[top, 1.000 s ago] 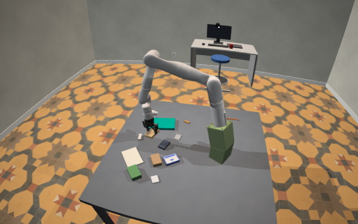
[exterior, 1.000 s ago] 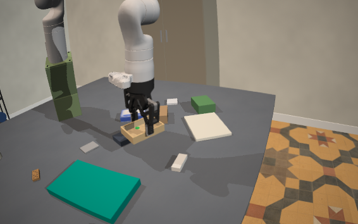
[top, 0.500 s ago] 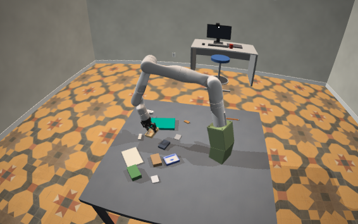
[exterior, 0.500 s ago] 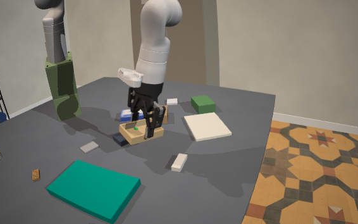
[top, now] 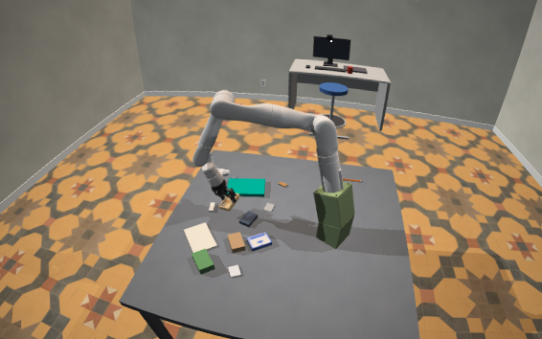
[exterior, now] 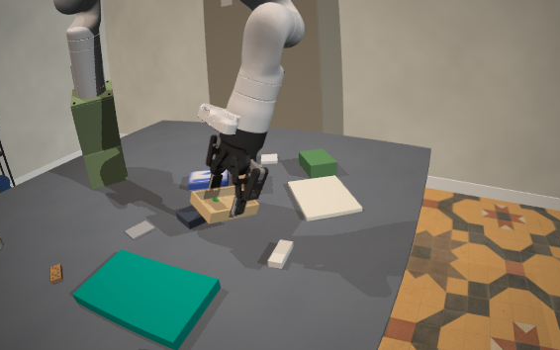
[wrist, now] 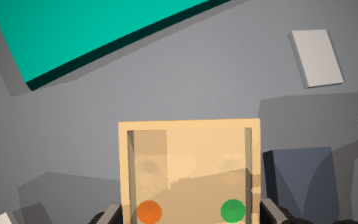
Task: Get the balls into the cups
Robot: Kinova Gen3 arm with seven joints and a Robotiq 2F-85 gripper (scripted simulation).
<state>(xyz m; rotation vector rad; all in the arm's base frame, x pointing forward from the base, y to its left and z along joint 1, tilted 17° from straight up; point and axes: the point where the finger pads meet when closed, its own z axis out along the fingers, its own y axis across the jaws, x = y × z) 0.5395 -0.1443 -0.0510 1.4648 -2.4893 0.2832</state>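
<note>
Now: hand 2 cm above the covered wooden puzzle and 1 cm past it. The rest, counted from my hand: small white block 11 cm ahead, 8 cm below, 3 cm to the right; then dark blue block 11 cm behind, 8 cm below, 6 cm to the left; then grey tile 21 cm behind, 9 cm below, 5 cm to the right.
</note>
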